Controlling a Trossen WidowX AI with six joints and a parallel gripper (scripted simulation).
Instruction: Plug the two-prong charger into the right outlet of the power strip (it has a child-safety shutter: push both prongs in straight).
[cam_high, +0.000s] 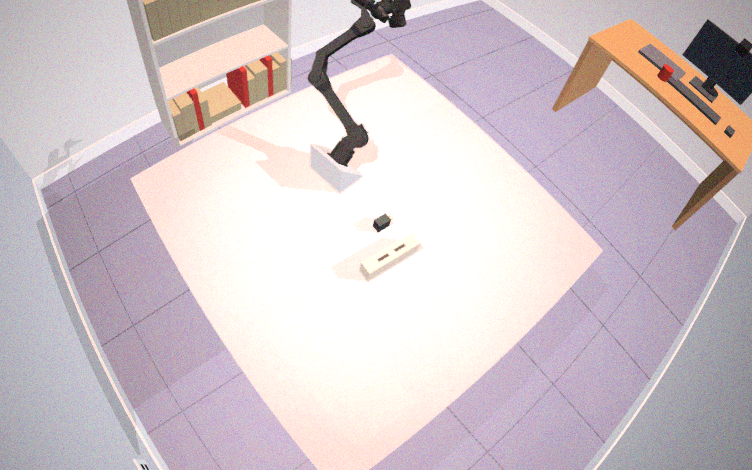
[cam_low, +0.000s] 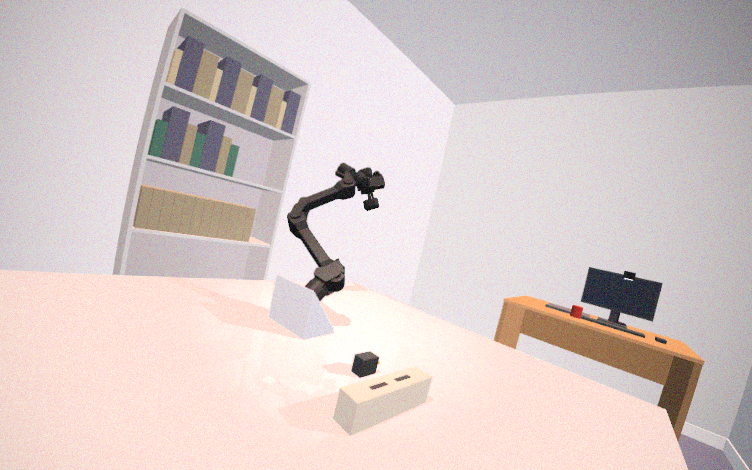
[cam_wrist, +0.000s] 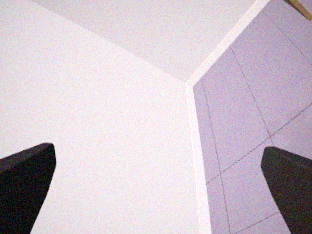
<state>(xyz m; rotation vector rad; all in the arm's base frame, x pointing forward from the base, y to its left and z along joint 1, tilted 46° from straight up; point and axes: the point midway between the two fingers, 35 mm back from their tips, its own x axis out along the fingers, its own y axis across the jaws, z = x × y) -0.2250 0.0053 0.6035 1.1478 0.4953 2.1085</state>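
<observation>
Right now the two-prong charger is 55 cm ahead of my gripper tip, 46 cm to the right of it and 44 cm below it.
</observation>
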